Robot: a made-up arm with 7 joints.
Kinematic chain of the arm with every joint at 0, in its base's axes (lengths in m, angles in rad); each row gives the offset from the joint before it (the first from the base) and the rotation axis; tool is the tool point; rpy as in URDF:
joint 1: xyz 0 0 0.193 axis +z
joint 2: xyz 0 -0.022 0.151 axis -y
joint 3: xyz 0 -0.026 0.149 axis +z
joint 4: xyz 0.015 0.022 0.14 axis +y
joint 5: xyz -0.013 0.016 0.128 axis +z
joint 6: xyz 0 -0.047 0.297 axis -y
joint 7: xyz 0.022 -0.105 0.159 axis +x
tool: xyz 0 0 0 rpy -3.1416 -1.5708 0
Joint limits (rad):
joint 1: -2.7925..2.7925
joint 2: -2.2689..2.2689
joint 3: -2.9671..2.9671
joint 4: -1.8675..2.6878
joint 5: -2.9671..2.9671
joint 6: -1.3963..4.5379
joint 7: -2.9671..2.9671
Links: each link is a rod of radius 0.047 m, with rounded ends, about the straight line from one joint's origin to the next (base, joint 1, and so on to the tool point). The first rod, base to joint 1, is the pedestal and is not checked.
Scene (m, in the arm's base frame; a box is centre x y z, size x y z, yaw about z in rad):
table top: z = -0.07
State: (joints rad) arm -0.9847 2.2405 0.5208 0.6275 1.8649 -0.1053 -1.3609
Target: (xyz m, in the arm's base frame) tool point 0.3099 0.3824 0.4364
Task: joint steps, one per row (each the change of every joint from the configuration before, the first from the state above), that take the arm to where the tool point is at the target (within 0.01 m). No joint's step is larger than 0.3 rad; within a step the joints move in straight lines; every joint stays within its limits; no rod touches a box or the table.
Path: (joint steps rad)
1: 0.0075 0.0071 0.1183 0.2914 -0.0491 -0.1099 0.0000
2: 0.0075 0.0071 0.1184 0.2915 -0.0491 -0.1098 0.0000
3: 0.0075 0.0071 0.1183 0.2914 -0.0491 -0.1099 0.0000
4: 0.0075 0.0071 0.1183 0.2915 -0.0491 -0.1099 0.0000

